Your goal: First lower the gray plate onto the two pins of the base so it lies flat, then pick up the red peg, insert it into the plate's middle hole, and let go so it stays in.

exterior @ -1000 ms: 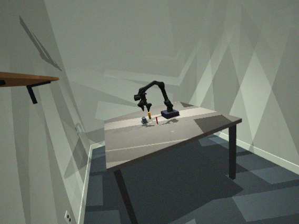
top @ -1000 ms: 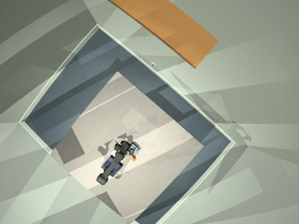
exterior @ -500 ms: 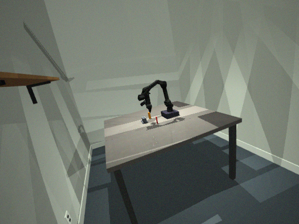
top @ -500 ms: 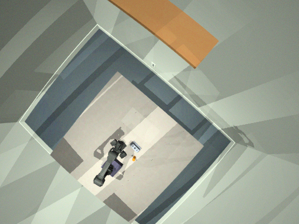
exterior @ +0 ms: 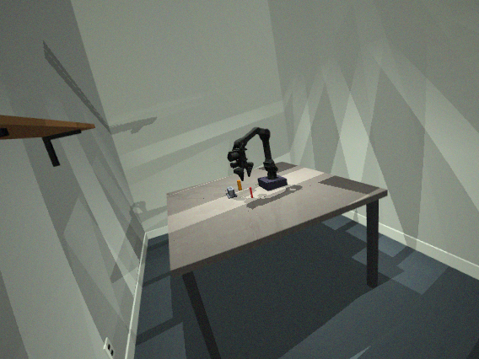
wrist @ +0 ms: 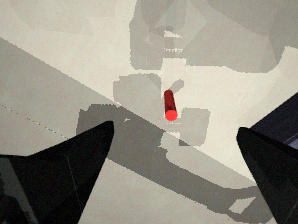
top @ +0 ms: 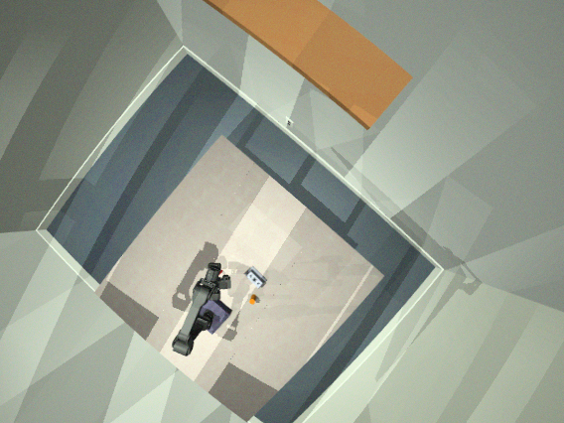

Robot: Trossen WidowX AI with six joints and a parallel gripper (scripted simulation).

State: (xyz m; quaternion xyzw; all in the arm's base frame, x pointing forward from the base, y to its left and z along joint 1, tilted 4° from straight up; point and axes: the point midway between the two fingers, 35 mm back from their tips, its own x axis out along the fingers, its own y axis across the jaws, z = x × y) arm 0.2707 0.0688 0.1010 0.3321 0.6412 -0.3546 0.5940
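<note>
The red peg is 11 cm below my gripper tip, 2 cm to the left of it and 1 cm behind it. The rest, counted from my gripper tip: gray plate (17 cm to the right, 10 cm below, 7 cm ahead); orange object (23 cm to the right, 11 cm below, 4 cm behind).
</note>
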